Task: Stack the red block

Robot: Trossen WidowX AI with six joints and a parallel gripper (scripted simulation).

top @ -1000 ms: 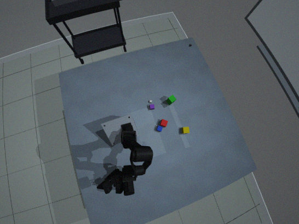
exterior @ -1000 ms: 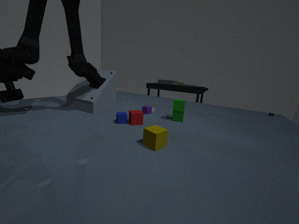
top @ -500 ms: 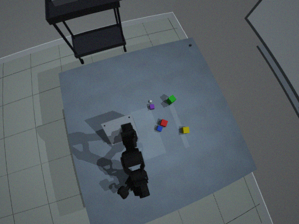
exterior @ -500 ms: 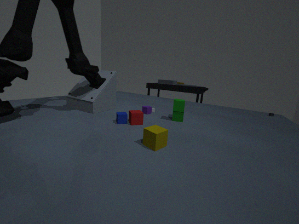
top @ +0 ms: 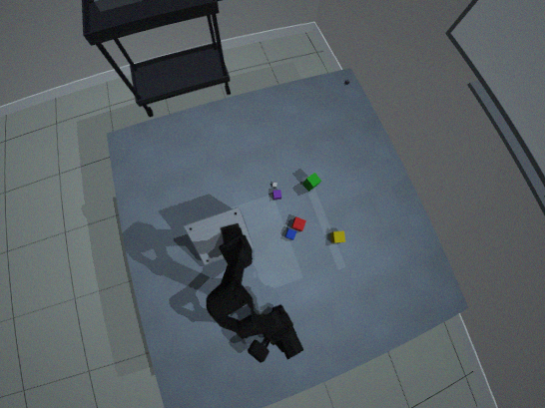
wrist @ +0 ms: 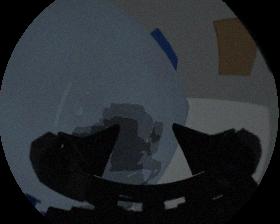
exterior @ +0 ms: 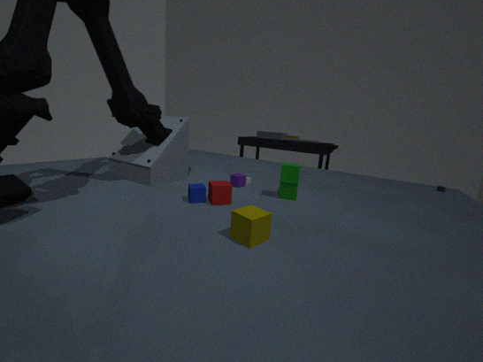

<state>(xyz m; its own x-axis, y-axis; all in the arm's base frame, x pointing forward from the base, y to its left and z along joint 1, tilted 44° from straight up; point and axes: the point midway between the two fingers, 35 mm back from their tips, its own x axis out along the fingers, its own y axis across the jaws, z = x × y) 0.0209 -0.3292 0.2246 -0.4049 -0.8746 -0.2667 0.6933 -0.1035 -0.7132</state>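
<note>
Now: the red block 26 cm ahead of my gripper tip, 38 cm to the left of it and 1 cm below it. Also, from my gripper tip: small purple block: 21 cm ahead, 52 cm to the left, 1 cm below; then blue block: 22 cm ahead, 35 cm to the left, 1 cm below; then yellow block: 40 cm ahead, 28 cm to the left, 1 cm below.
</note>
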